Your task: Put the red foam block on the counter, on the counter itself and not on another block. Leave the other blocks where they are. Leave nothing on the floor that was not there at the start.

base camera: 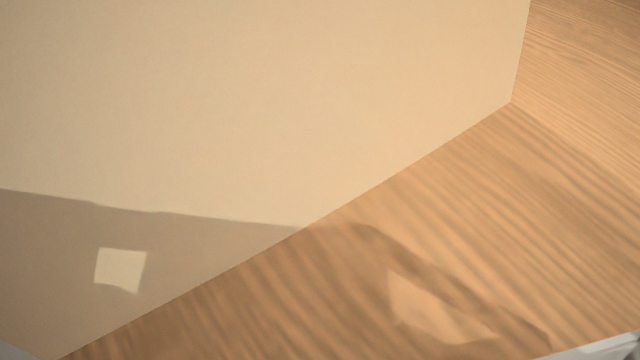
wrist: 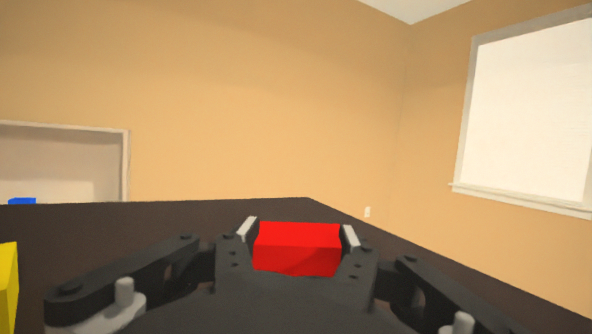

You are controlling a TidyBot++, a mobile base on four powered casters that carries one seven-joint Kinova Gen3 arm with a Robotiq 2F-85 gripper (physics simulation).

My gripper shows in the wrist view (298, 235); in the base camera view it is out of frame. A red foam block shows in the wrist view (297, 249); in the base camera view it is out of frame.
